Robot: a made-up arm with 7 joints. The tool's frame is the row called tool.
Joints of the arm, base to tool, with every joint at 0 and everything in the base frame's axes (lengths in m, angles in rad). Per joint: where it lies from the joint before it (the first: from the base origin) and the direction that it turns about. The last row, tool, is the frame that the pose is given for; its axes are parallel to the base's.
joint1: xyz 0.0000 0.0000 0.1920 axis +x
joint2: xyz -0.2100 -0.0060 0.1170 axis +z
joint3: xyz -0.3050 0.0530 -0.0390 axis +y
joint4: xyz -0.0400 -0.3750 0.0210 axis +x
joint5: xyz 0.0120 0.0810 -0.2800 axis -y
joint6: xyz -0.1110 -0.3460 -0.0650 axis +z
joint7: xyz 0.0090 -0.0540 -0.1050 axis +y
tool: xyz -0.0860 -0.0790 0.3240
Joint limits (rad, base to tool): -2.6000..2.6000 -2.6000..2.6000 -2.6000..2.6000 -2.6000..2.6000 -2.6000..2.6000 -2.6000..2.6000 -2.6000..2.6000
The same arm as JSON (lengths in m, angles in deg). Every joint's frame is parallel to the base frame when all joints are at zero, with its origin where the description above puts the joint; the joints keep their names.
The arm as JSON. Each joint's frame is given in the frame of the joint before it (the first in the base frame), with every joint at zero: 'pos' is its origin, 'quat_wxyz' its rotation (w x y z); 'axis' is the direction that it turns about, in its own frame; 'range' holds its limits. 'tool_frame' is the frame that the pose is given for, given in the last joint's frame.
{"length_unit": "m", "angle_unit": "deg", "joints": [
  {"joint": "joint1", "pos": [0.0, 0.0, 0.192], "quat_wxyz": [1.0, 0.0, 0.0, 0.0], "axis": "+x", "range": [-148.97, 148.97]},
  {"joint": "joint2", "pos": [-0.21, -0.006, 0.117], "quat_wxyz": [1.0, 0.0, 0.0, 0.0], "axis": "+z", "range": [-148.97, 148.97]},
  {"joint": "joint3", "pos": [-0.305, 0.053, -0.039], "quat_wxyz": [1.0, 0.0, 0.0, 0.0], "axis": "+y", "range": [-148.97, 148.97]},
  {"joint": "joint4", "pos": [-0.04, -0.375, 0.021], "quat_wxyz": [1.0, 0.0, 0.0, 0.0], "axis": "+x", "range": [-148.97, 148.97]},
  {"joint": "joint5", "pos": [0.012, 0.081, -0.28], "quat_wxyz": [1.0, 0.0, 0.0, 0.0], "axis": "-y", "range": [-148.97, 148.97]},
  {"joint": "joint6", "pos": [-0.111, -0.346, -0.065], "quat_wxyz": [1.0, 0.0, 0.0, 0.0], "axis": "+z", "range": [-148.97, 148.97]},
  {"joint": "joint7", "pos": [0.009, -0.054, -0.105], "quat_wxyz": [1.0, 0.0, 0.0, 0.0], "axis": "+y", "range": [-148.97, 148.97]}
], "tool_frame": {"pos": [-0.086, -0.079, 0.324], "quat_wxyz": [1.0, 0.0, 0.0, 0.0]}}

